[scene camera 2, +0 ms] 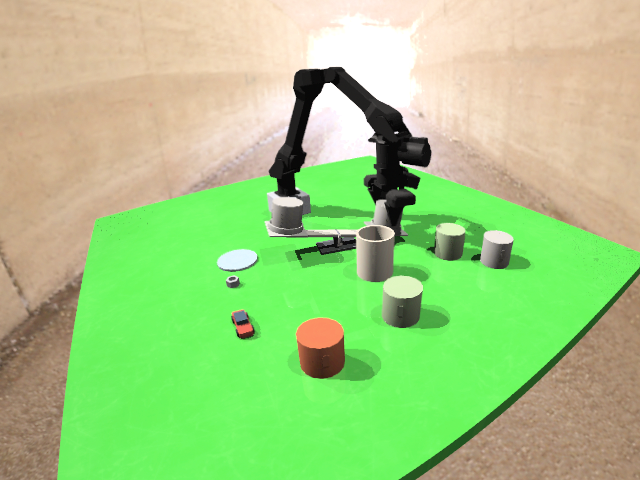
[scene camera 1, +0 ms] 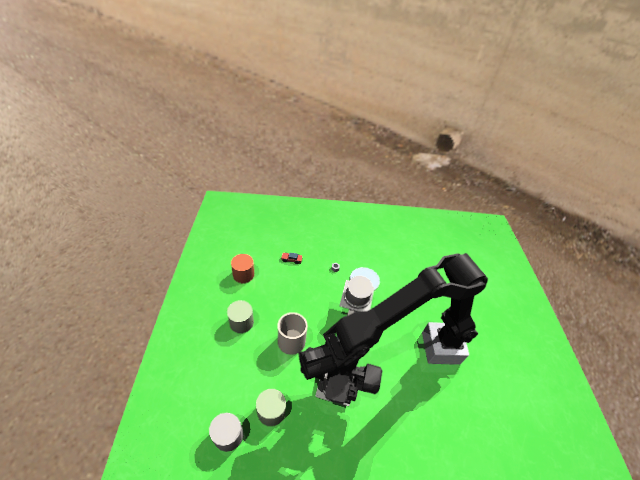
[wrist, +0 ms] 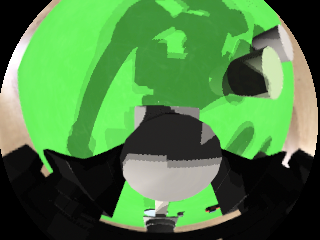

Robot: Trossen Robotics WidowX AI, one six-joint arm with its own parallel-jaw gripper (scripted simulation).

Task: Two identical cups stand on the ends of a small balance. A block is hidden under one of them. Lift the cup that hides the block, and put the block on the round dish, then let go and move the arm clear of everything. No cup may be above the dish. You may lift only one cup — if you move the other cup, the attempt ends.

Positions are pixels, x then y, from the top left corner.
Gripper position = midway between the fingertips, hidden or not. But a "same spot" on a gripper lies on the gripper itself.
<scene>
gripper: scene camera 2 387, 220; scene camera 1; wrist
grey cup: scene camera 2; scene camera 1; wrist 266, 39
same spot on gripper: (wrist: 92, 186) = (scene camera 1: 356, 382)
same spot on grey cup: (scene camera 1: 225, 430) = (scene camera 2: 498, 235)
</scene>
